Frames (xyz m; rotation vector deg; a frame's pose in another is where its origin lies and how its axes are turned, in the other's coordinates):
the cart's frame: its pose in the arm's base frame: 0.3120 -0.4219 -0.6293 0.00 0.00 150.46
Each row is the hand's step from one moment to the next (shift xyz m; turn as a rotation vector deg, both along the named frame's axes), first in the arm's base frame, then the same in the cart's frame.
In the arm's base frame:
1: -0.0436 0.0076 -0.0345 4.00 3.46 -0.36
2: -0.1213 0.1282 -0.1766 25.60 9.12 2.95
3: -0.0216 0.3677 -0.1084 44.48 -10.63 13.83
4: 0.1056 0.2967 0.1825 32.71 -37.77 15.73
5: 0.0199 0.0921 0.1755 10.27 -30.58 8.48
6: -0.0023 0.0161 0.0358 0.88 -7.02 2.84
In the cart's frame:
1: 0.0417 0.0149 -0.0345 -1.77 -4.98 -0.36
2: 0.1687 -0.0517 -0.1766 -17.78 -20.56 2.95
3: 0.2001 -0.3093 -0.1084 -43.94 -12.68 13.83
4: 0.0544 -0.3102 0.1825 -47.08 16.73 15.73
5: 0.0281 -0.0899 0.1755 -24.01 21.54 8.48
6: 0.0099 -0.0129 0.0358 -4.23 5.67 2.84

